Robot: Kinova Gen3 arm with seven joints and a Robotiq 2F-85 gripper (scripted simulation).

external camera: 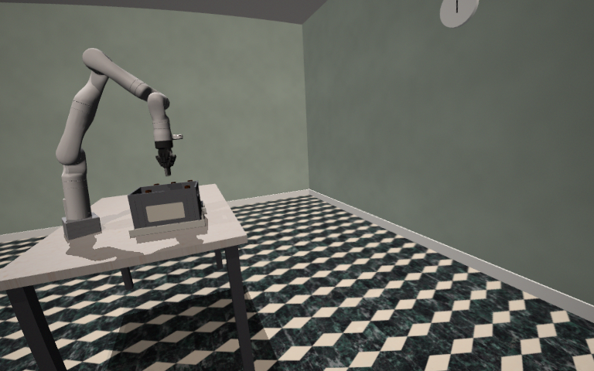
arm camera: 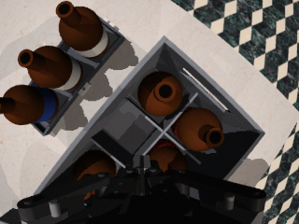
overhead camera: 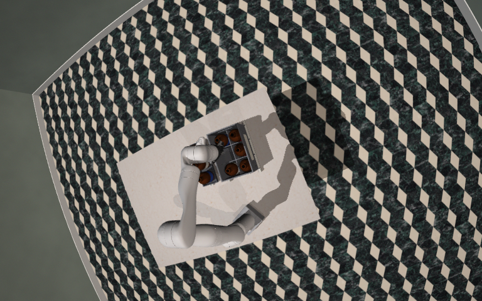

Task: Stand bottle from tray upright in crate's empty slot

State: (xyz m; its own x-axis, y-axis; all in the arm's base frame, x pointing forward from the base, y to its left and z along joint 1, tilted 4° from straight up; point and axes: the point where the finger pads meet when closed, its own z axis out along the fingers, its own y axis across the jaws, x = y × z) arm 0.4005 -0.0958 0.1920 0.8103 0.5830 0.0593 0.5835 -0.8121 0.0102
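My hand is 200 mm to the right of the brown bottle, 160 mm above it and 10 mm short of it. Round my hand: grey tray: 230 mm below, 210 mm to the left, 10 mm ahead; then grey crate: 160 mm below, 20 mm to the right, 20 mm behind.
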